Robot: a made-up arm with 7 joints. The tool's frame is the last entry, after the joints.
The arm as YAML. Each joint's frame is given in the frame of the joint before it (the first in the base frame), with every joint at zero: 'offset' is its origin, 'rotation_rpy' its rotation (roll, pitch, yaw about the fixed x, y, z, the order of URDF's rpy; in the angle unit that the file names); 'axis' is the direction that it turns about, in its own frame. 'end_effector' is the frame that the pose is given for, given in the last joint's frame.
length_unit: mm
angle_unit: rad
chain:
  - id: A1
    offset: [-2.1, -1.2, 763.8]
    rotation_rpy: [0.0, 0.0, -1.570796]
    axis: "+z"
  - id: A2
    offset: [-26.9, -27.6, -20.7]
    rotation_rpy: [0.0, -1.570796, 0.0]
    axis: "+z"
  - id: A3
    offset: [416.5, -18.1, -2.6]
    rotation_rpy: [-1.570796, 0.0, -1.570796]
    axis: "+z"
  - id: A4
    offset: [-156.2, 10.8, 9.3]
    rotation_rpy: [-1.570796, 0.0, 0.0]
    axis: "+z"
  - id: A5
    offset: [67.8, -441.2, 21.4]
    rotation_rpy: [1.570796, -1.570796, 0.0]
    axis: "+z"
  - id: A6
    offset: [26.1, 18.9, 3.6]
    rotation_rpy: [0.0, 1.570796, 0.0]
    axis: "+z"
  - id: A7
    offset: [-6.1, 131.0, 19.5]
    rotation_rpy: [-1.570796, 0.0, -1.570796]
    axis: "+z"
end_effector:
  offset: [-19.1, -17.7, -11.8]
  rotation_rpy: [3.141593, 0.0, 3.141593]
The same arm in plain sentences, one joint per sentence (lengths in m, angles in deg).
The arm has seven revolute joints in a row. What follows holds with every joint at zero, and every direction is one of the base frame's. Joint 1 sits 0.0021 m along -x and 0.0012 m along -y and 0.7638 m along +z from the base frame's origin and rotates about +z. Joint 2 sits 0.0276 m along -x and 0.0269 m along +y and 0.0207 m along -z from joint 1 and rotates about +y. Joint 3 sits 0.0181 m along -x and 0.0026 m along -y and 0.4165 m along +z from joint 2 and rotates about +z. Joint 4 sits 0.1562 m along +x and 0.0108 m along -y and 0.0093 m along +z from joint 3 and rotates about -y. Joint 5 sits 0.0678 m along -x and 0.0214 m along -y and 0.4412 m along +z from joint 4 and rotates about +z. Joint 6 sits 0.0189 m along +x and 0.0261 m along -y and 0.0036 m along +z from joint 5 and rotates about -y. Joint 7 sits 0.131 m along +x and 0.0195 m along -y and 0.0061 m along +z from joint 6 and rotates about -z. The tool frame, which is the frame that the pose is given for, sits 0.0191 m along +x and 0.0177 m along -y and 0.0118 m along +z from joint 7; its axes are the base frame's turned by roll 0, pitch 0 and yaw 0 deg (as in URDF: about the fixed x, then y, then z).
